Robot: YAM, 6 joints.
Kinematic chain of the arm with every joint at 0, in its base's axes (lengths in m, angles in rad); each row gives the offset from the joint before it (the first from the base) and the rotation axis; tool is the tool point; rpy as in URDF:
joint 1: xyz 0 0 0.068 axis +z
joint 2: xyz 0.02 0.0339 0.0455 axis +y
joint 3: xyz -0.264 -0.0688 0 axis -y
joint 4: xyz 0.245 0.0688 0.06 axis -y
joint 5: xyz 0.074 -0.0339 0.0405 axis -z
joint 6: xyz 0.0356 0 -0.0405 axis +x
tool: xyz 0 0 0 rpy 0 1.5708 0
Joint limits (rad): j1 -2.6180..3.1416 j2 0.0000..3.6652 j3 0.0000..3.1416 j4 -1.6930..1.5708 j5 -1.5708..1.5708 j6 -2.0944..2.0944
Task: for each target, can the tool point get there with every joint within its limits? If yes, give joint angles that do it. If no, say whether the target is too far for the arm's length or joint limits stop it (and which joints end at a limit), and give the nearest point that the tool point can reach.
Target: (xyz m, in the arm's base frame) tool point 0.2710 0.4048 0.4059
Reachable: yes | joints 0.9504 2.0648 1.8348 0.8004 -0.4300 0.8165
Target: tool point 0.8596 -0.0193 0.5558
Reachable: no: too far | nearest point 0.5736 -0.0129 0.4051 | short by 0.323 m
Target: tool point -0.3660 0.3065 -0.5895
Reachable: no: too far | nearest point -0.2938 0.2460 -0.3544 | short by 0.253 m
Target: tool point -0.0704 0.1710 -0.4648
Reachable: no: joint limits stop it (at a limit: joint 2) | nearest point -0.0752 0.1826 -0.3767 | short by 0.089 m
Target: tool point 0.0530 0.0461 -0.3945
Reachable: no: joint limits stop it (at a limit: joint 2) | nearest point 0.0706 0.0614 -0.3454 | short by 0.054 m
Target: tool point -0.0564 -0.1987 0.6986
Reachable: yes | joints -1.9036 1.6779 2.5151 0.3674 -0.3330 0.2633
